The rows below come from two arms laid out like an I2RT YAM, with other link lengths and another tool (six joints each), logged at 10 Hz.
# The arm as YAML. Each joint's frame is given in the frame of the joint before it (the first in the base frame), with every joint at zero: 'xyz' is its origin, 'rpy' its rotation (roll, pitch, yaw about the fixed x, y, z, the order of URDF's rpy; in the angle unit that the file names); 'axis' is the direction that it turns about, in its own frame. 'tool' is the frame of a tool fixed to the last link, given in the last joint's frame.
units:
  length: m
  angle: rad
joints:
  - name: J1
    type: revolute
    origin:
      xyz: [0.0, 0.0, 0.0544]
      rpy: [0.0, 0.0, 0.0]
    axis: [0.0, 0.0, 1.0]
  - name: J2
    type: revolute
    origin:
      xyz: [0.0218, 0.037, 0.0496]
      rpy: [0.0, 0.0, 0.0]
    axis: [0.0, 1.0, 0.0]
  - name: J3
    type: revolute
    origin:
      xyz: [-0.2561, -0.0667, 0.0]
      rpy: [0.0, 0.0, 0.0]
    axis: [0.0, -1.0, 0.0]
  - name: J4
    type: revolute
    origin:
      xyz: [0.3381, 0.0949, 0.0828]
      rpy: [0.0, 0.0, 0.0]
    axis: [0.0, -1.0, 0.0]
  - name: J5
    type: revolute
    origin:
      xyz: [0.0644, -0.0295, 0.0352]
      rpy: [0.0, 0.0, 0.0]
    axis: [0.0, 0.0, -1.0]
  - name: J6
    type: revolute
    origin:
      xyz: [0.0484, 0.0, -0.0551]
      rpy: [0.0, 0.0, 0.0]
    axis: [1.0, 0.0, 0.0]
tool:
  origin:
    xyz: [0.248, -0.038, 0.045]
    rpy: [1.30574, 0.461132, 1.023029]
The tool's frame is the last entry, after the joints.
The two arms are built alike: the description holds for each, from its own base.
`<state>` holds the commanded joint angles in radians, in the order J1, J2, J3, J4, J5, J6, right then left.
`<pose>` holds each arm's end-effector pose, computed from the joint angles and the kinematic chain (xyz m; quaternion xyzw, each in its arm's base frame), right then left.
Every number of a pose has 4 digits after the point. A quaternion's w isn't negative.
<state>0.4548 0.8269 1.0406 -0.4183 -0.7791 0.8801 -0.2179 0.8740 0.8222 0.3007 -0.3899 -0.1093</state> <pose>0.3309 0.3867 0.3606 0.4506 0.6863 0.5597 0.1122 0.5454 0.0001 0.4801 0.2860 0.4069 0.3237 0.8049</pose>
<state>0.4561 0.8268 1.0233 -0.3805 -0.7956 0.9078 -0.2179 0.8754 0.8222 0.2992 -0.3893 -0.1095</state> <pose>0.3296 0.3914 0.3604 0.4496 0.6841 0.5655 0.1006 0.5461 -0.0003 0.4789 0.2868 0.4078 0.3232 0.8044</pose>
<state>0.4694 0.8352 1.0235 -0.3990 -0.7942 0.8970 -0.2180 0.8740 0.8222 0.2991 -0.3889 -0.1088</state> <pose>0.3254 0.3959 0.3518 0.4480 0.6921 0.5578 0.0956 0.5456 -0.0004 0.4796 0.2869 0.4072 0.3233 0.8046</pose>
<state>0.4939 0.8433 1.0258 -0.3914 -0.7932 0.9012 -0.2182 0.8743 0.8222 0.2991 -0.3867 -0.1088</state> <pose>0.3180 0.4048 0.3516 0.4408 0.6968 0.5590 0.0880 0.5457 -0.0011 0.4795 0.2876 0.4069 0.3225 0.8048</pose>
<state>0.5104 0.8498 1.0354 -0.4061 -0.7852 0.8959 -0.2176 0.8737 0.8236 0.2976 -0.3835 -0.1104</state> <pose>0.3133 0.4088 0.3502 0.4383 0.7014 0.5555 0.0858 0.5454 -0.0016 0.4804 0.2877 0.4062 0.3213 0.8056</pose>
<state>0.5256 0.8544 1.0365 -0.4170 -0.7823 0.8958 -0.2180 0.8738 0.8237 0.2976 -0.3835 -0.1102</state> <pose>0.3079 0.4131 0.3454 0.4369 0.7068 0.5506 0.0798 0.5455 -0.0018 0.4804 0.2879 0.4061 0.3211 0.8056</pose>
